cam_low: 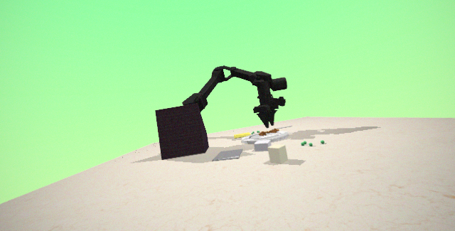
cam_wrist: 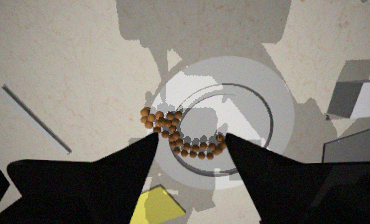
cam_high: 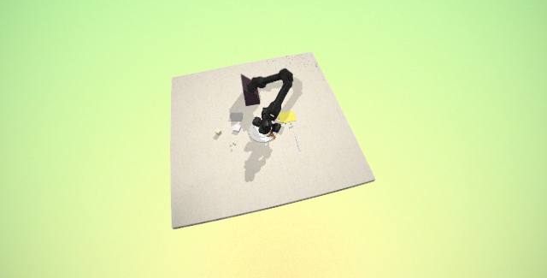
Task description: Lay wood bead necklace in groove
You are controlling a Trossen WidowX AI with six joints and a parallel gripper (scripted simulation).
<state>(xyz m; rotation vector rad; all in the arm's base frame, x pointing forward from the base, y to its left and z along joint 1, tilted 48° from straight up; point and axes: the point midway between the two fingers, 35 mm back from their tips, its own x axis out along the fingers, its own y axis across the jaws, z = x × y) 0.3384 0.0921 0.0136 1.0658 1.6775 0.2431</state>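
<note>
Now: gripper tip 4 cm past the round white bead board, 3 cm to the left of it and 3 cm above it. The rest, counted from my gripper tip: thin white strip (11 cm ahead, 20 cm to the left, 4 cm below); yellow card (12 cm behind, 17 cm to the left, 4 cm below); grey flat plate (20 cm behind, 21 cm to the right, 4 cm below).
</note>
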